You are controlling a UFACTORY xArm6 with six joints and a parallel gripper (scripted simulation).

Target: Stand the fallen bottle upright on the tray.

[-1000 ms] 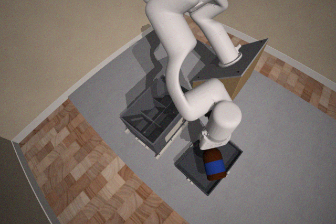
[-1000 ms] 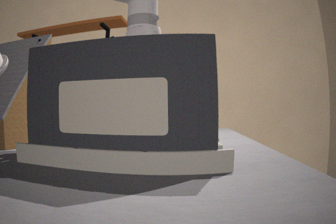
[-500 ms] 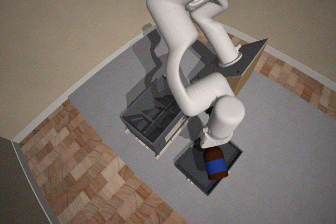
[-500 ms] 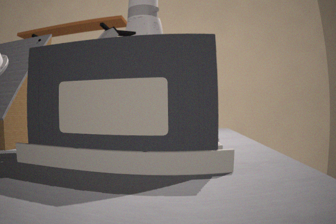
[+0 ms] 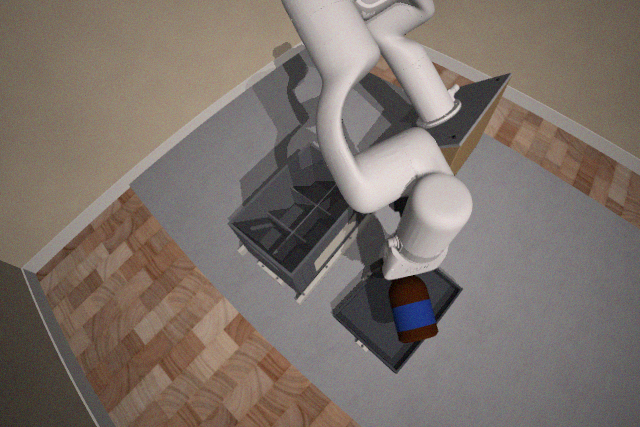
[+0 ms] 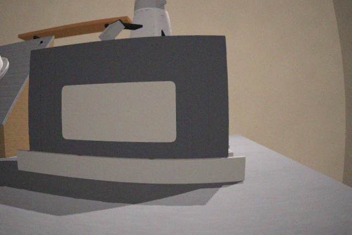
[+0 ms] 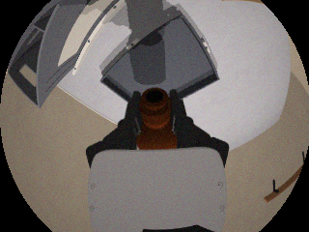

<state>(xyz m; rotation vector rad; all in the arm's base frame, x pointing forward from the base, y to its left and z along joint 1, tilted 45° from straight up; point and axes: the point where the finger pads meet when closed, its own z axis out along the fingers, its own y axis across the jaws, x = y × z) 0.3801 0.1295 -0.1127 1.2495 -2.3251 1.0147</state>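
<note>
The bottle lies 40 mm to the left of my hand, 30 mm ahead of it and 10 mm below it. Also, from my hand: dark tray (160 mm below, 40 mm to the left, 10 mm ahead); then dark crate (250 mm to the right, 90 mm below, 30 mm ahead).
</note>
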